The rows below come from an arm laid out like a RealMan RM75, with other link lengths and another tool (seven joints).
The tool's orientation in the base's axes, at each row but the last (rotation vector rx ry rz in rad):
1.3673 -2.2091 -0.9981
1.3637 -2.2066 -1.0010
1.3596 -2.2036 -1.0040
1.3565 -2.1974 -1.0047
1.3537 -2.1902 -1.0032
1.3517 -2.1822 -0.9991
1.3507 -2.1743 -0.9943
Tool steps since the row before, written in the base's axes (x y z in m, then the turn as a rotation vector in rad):
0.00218 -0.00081 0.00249 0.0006 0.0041 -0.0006
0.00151 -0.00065 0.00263 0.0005 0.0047 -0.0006
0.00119 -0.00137 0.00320 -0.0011 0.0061 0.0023
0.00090 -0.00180 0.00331 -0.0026 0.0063 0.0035
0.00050 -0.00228 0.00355 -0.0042 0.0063 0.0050
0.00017 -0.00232 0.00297 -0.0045 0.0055 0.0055
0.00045 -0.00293 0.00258 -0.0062 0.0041 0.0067
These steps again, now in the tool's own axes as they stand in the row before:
-0.00047 0.00020 -0.00337 -0.0039 0.0004 0.0016
-0.00030 0.00078 -0.00299 -0.0043 0.0006 0.0019
0.00046 0.00120 -0.00345 -0.0050 0.0041 0.0014
0.00098 0.00136 -0.00349 -0.0045 0.0060 0.0016
0.00160 0.00166 -0.00357 -0.0039 0.0080 0.0017
0.00185 0.00143 -0.00296 -0.0030 0.0084 0.0012
0.00230 0.00081 -0.00308 -0.0011 0.0099 0.0010

